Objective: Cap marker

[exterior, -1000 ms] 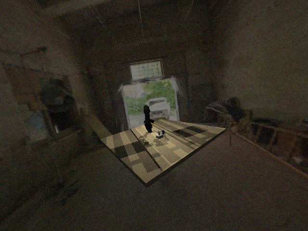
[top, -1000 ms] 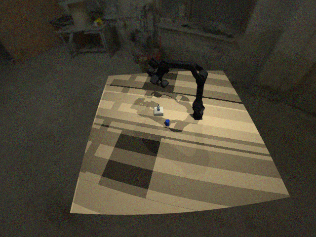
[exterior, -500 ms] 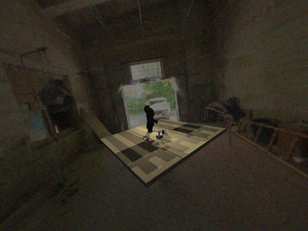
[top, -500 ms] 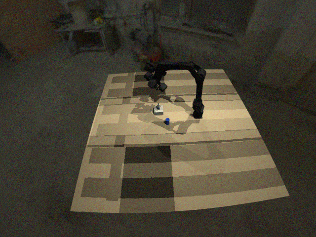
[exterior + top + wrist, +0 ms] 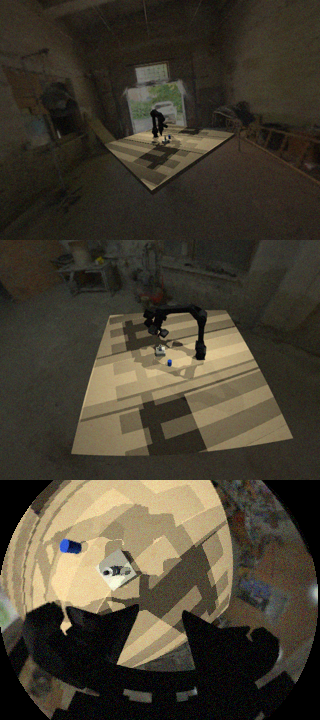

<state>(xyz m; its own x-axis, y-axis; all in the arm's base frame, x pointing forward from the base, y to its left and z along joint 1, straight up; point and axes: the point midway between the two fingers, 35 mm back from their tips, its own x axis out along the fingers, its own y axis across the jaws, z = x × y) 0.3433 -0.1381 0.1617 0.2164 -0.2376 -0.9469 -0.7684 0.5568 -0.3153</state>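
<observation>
My gripper tip is 100 mm past the blue cap, 210 mm to the right of it and 100 mm above it. From my gripper tip the other things lie so: pale holder block: 40 mm behind, 80 mm to the left, 110 mm below.
</observation>
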